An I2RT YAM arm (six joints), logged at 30 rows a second.
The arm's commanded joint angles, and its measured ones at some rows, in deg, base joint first. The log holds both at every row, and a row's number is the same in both.
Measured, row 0: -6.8, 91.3, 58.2, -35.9, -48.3, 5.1
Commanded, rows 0 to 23: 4.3, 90.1, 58.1, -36.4, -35.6, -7.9; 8.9, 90.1, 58.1, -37.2, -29.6, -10.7; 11.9, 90.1, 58.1, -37.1, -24.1, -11.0; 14.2, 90.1, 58.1, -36.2, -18.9, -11.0; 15.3, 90.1, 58.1, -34.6, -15.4, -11.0; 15.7, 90.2, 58.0, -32.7, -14.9, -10.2; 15.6, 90.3, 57.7, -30.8, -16.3, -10.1; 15.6, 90.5, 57.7, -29.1, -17.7, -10.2; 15.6, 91.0, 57.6, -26.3, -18.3, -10.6; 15.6, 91.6, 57.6, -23.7, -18.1, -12.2; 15.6, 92.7, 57.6, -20.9, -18.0, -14.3; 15.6, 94.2, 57.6, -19.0, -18.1, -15.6; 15.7, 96.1, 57.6, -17.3, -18.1, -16.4; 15.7, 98.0, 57.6, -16.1, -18.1, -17.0; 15.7, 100.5, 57.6, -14.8, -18.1, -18.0; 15.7, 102.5, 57.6, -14.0, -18.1, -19.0; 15.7, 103.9, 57.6, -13.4, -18.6, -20.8; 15.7, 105.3, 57.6, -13.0, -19.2, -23.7; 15.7, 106.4, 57.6, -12.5, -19.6, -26.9; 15.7, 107.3, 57.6, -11.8, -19.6, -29.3; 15.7, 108.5, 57.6, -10.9, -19.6, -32.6; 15.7, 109.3, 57.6, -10.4, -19.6, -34.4; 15.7, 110.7, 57.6, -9.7, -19.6, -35.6; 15.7, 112.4, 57.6, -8.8, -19.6, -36.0
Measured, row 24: 15.7, 108.1, 57.7, -10.1, -18.4, -30.4
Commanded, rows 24 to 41: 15.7, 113.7, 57.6, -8.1, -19.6, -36.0; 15.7, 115.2, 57.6, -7.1, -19.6, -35.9; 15.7, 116.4, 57.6, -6.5, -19.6, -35.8; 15.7, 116.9, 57.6, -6.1, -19.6, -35.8; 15.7, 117.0, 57.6, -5.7, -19.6, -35.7; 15.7, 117.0, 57.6, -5.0, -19.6, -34.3; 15.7, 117.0, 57.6, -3.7, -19.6, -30.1; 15.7, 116.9, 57.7, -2.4, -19.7, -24.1; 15.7, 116.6, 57.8, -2.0, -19.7, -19.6; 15.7, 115.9, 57.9, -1.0, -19.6, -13.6; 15.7, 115.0, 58.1, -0.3, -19.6, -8.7; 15.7, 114.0, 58.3, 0.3, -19.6, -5.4; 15.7, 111.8, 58.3, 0.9, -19.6, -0.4; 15.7, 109.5, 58.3, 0.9, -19.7, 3.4; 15.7, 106.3, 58.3, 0.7, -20.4, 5.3; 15.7, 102.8, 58.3, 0.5, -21.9, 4.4; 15.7, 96.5, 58.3, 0.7, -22.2, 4.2; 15.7, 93.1, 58.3, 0.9, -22.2, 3.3
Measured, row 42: 15.6, 105.2, 58.2, 0.1, -20.8, 0.8
